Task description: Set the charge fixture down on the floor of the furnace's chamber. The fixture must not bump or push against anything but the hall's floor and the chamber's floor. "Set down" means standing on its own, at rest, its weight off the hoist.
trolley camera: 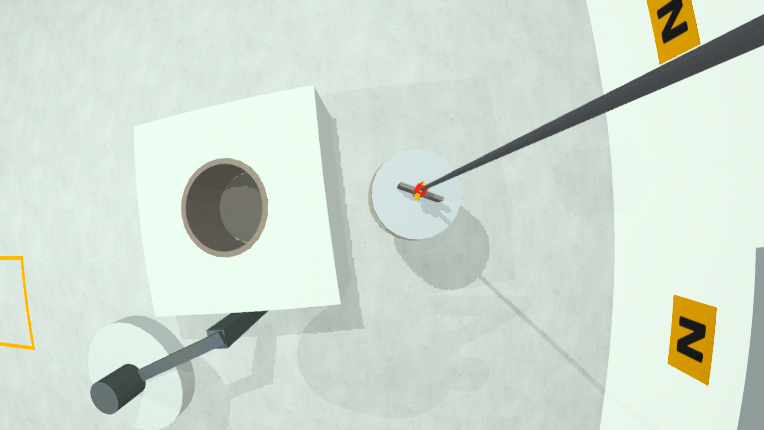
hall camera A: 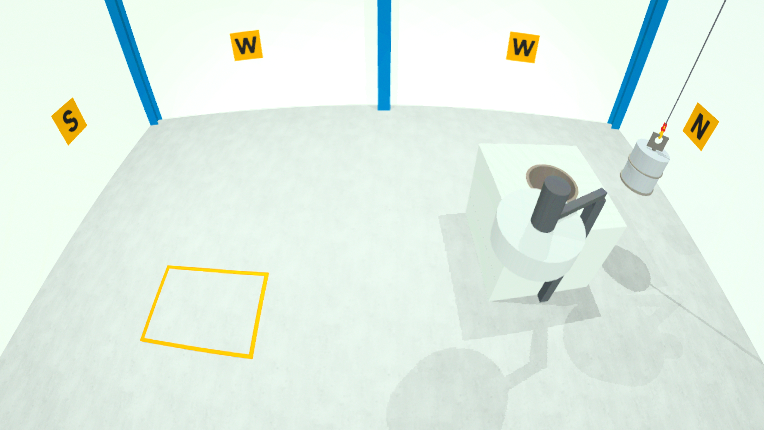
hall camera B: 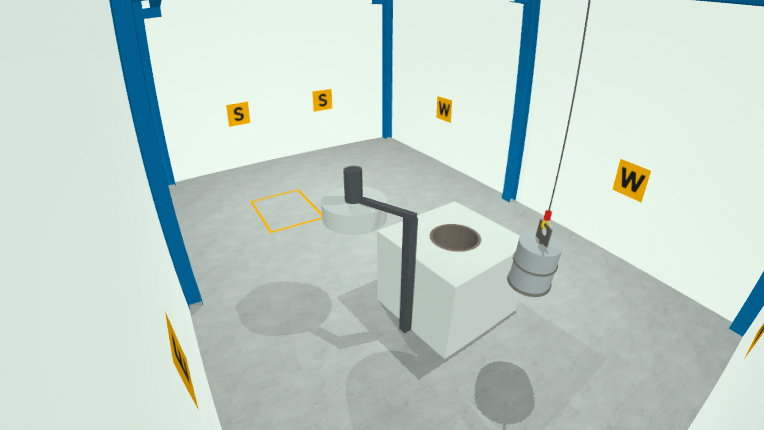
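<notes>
The charge fixture (hall camera A: 642, 169) (hall camera B: 533, 265) (trolley camera: 400, 213), a pale grey drum with two brown rings and a lifting plate on top, hangs in the air beside the furnace on its north side, with its shadow on the floor apart from it. The hook (hall camera A: 661, 132) (hall camera B: 545, 223) (trolley camera: 419, 192), yellow under a red block, is shut on the fixture's lifting plate. The furnace (hall camera A: 483, 224) (hall camera B: 417, 299) (trolley camera: 288, 256) is a white block with a round open chamber mouth (hall camera B: 455, 237) (trolley camera: 201, 213) in its top. Part of the chamber floor (trolley camera: 241, 210) shows in the trolley camera view.
The furnace lid (hall camera A: 534, 256) (hall camera B: 342, 221) (trolley camera: 114, 341) is swung aside on a dark arm (hall camera A: 585, 201) (hall camera B: 387, 207) (trolley camera: 179, 356) and post (hall camera B: 408, 277). A yellow floor outline (hall camera A: 197, 347) (hall camera B: 261, 217) (trolley camera: 27, 301) lies south of the furnace. The north wall is beyond the fixture.
</notes>
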